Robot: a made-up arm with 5 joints. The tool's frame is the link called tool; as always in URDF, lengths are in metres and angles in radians. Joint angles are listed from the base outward. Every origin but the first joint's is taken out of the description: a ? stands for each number. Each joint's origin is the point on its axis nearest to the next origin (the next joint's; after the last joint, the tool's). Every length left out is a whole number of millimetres.
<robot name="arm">
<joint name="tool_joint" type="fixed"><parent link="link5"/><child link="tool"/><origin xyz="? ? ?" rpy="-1.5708 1.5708 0"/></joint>
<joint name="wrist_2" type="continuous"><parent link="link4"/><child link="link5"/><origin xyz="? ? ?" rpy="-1.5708 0 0.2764"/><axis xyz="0 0 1"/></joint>
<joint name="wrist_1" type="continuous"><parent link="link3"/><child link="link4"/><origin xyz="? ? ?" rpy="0.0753 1.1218 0.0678"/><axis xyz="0 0 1"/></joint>
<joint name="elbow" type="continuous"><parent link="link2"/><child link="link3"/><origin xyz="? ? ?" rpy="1.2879 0.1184 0.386"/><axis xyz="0 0 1"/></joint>
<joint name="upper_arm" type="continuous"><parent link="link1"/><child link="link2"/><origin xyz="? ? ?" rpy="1.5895 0 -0.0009"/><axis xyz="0 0 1"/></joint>
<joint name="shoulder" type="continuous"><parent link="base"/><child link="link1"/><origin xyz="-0.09 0.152 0" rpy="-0.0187 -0.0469 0.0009"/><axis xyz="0 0 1"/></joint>
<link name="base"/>
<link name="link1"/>
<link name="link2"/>
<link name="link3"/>
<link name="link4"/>
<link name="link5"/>
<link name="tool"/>
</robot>
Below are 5 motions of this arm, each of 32 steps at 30 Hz.
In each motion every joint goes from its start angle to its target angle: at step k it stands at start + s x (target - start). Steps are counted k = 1, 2, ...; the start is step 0. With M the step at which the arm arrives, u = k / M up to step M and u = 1 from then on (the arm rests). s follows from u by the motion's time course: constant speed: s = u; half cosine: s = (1 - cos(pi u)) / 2; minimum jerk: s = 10 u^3 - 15 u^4 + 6 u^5.
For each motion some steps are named. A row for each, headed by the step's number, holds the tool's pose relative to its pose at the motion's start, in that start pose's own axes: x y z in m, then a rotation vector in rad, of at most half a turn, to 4 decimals.
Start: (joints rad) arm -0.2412 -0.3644 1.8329 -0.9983 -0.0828
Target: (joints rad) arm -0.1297 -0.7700 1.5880 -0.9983 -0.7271
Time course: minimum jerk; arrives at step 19
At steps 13, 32:
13: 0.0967 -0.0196 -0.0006 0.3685 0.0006 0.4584
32: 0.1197 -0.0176 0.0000 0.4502 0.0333 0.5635

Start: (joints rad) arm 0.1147 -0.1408 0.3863 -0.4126 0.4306
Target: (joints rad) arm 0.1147 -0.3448 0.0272 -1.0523 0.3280
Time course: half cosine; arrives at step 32
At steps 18, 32:
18: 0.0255 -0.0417 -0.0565 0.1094 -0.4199 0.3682
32: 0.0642 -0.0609 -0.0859 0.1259 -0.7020 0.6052

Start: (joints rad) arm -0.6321 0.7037 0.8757 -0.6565 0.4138
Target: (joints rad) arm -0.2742 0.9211 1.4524 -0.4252 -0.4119
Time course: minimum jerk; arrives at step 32
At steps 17, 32:
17: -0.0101 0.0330 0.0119 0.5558 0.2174 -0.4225
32: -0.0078 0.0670 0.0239 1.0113 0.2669 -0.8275

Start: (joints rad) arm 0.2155 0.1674 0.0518 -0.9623 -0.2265
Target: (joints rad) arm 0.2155 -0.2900 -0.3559 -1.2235 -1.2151
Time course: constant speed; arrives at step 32
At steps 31, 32:
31: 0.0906 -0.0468 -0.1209 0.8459 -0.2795 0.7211
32: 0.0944 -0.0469 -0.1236 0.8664 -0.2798 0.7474

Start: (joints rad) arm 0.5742 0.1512 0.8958 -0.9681 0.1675
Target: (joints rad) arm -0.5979 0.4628 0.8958 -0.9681 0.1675
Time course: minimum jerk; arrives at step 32
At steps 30, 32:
30: -0.0405 -0.0075 0.1422 0.2018 1.1602 0.2827
32: -0.0403 -0.0077 0.1425 0.2020 1.1627 0.2837

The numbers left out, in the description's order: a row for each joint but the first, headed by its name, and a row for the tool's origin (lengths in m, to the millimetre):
tool: 0.037 0.018 0
wrist_2: -0.078 0.144 0
wrist_1: 0.024 -0.106 0
elbow: 0.047 0.139 0
upper_arm: 0.064 -0.054 0

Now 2 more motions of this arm.
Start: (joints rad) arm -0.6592 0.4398 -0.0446 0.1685 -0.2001
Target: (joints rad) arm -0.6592 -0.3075 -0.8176 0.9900 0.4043
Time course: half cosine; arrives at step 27
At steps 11, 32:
11: -0.0045 0.0548 -0.0194 0.1887 -0.1573 -0.1964
32: -0.0100 0.1168 0.0330 0.6386 -0.0860 -0.6525

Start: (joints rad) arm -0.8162 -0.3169 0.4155 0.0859 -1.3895
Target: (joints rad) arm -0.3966 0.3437 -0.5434 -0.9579 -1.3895
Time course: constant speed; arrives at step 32
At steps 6, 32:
6: 0.0230 -0.0040 0.0416 -0.0649 0.2066 0.2880
32: 0.1320 0.1543 0.1623 -0.9825 1.1351 1.2073

